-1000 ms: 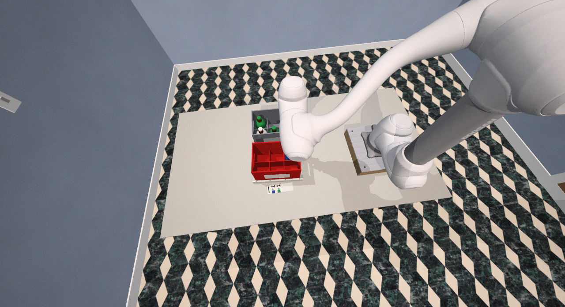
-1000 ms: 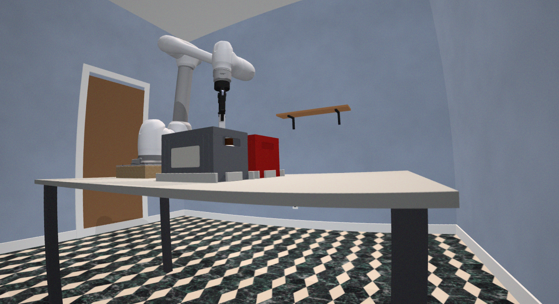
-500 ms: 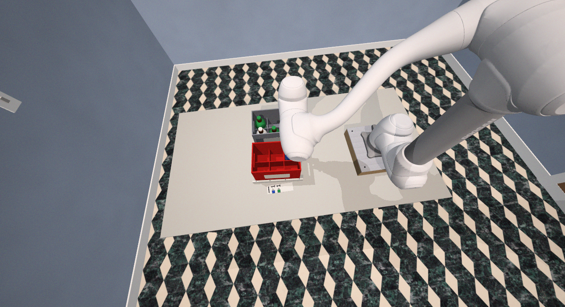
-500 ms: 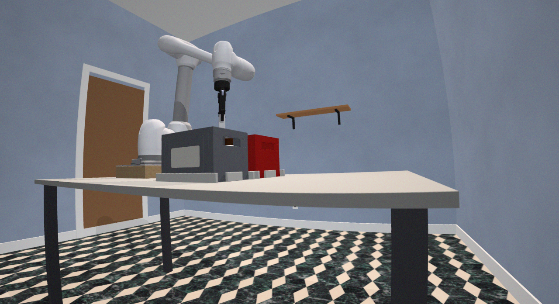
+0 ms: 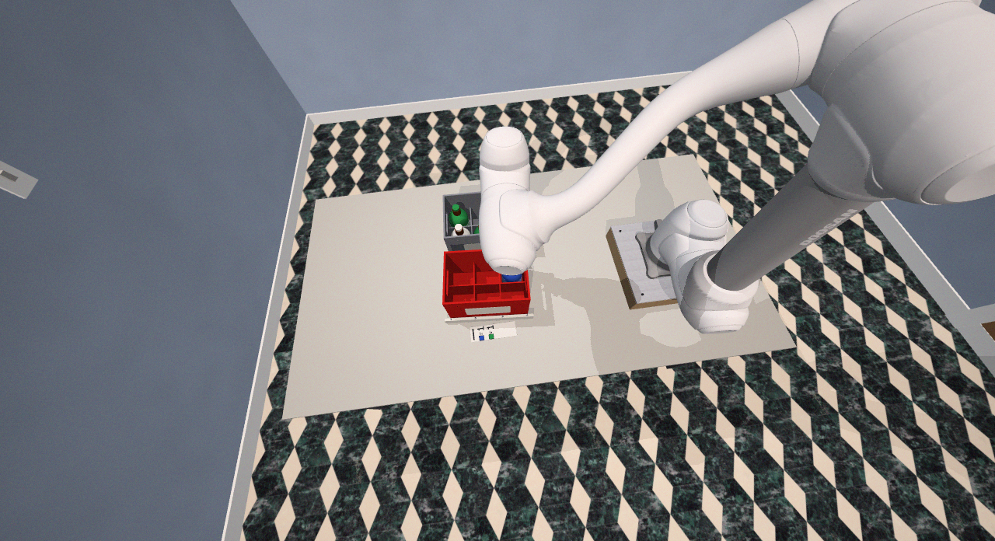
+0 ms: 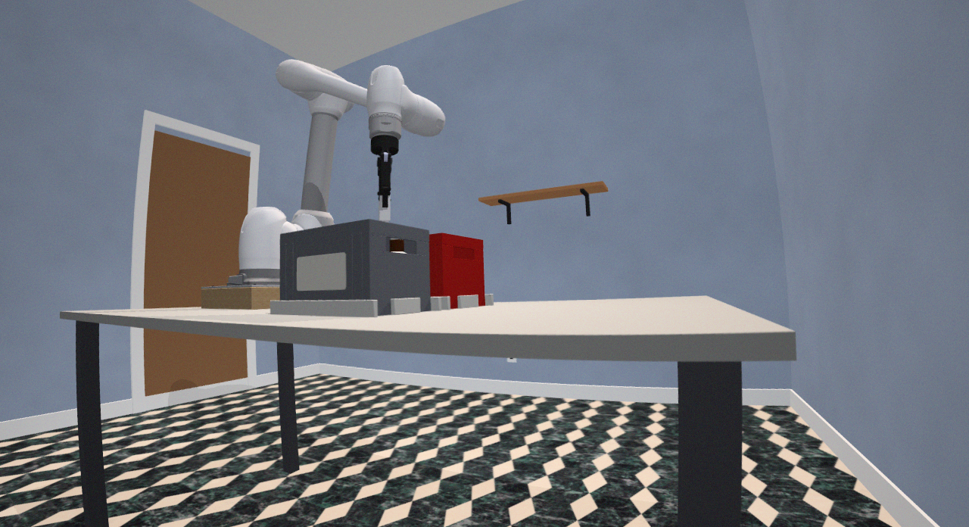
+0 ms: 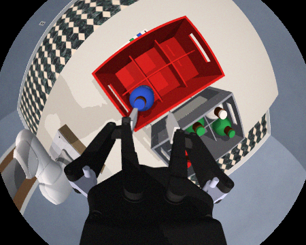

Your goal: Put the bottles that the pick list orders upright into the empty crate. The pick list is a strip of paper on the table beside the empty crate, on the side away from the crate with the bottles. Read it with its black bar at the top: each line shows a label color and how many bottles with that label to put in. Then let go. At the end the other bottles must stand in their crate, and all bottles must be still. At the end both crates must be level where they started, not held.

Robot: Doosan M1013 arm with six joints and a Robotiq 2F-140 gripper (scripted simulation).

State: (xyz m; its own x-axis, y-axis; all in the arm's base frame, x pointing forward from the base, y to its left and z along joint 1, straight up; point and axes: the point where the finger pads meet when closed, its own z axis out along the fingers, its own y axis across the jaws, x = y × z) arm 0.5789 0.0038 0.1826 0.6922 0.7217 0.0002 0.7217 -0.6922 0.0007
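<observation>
The green-label bottle lies 160 mm ahead of my hand, 210 mm to the right of it and 170 mm below it. Round my hand: blue-label bottle (20 mm behind, 30 mm to the left, 170 mm below); then red crate (70 mm ahead, 70 mm to the left, 170 mm below); then grey crate (70 mm ahead, 170 mm to the right, 170 mm below).
</observation>
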